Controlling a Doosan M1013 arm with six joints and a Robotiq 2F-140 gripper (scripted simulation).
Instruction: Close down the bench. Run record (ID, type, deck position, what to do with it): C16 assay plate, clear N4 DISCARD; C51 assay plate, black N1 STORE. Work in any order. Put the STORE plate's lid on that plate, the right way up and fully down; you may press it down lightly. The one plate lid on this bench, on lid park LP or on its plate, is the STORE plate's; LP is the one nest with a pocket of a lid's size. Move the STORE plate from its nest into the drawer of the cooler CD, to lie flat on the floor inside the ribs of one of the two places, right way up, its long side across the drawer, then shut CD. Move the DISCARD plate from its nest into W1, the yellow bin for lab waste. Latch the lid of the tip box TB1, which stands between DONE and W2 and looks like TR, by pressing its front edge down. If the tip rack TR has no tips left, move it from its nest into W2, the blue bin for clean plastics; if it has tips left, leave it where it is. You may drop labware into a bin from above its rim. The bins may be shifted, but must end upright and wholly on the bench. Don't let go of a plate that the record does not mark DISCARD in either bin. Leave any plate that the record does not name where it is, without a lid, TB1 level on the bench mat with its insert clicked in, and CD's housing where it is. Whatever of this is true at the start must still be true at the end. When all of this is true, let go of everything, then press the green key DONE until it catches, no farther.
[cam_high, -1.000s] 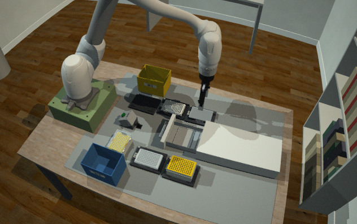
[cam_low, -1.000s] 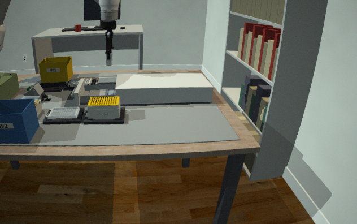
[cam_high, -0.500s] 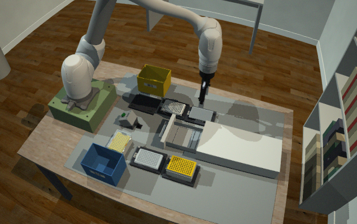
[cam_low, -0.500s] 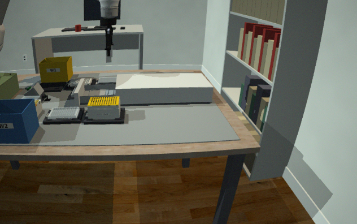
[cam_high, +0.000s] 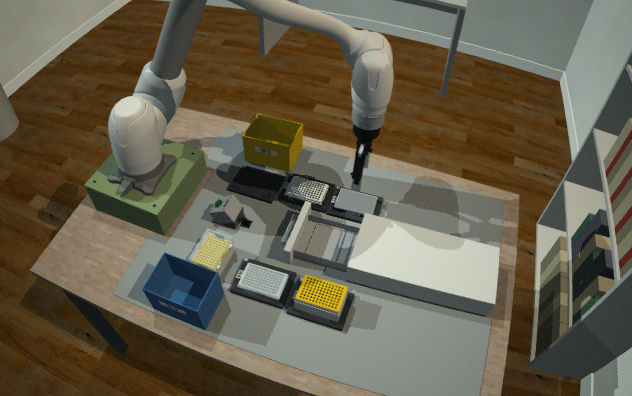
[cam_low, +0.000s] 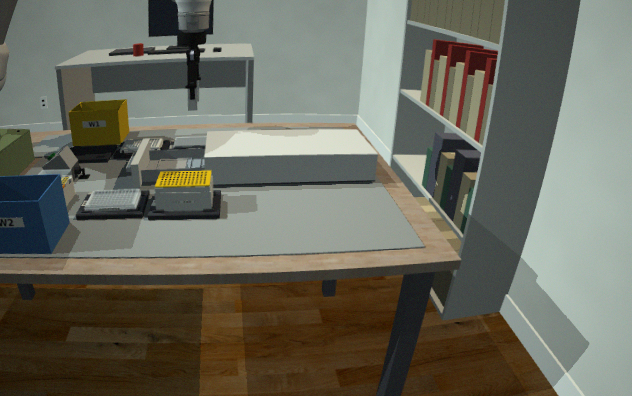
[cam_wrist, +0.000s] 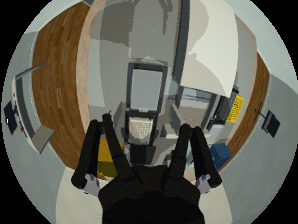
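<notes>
The grey plate lid lies 140 mm below my hand. The rest, counted from my hand: cooler CD 180 mm to the right, 130 mm below, 120 mm ahead; then black plate 140 mm below; then cooler drawer 180 mm to the right, 140 mm below, 10 mm behind.
</notes>
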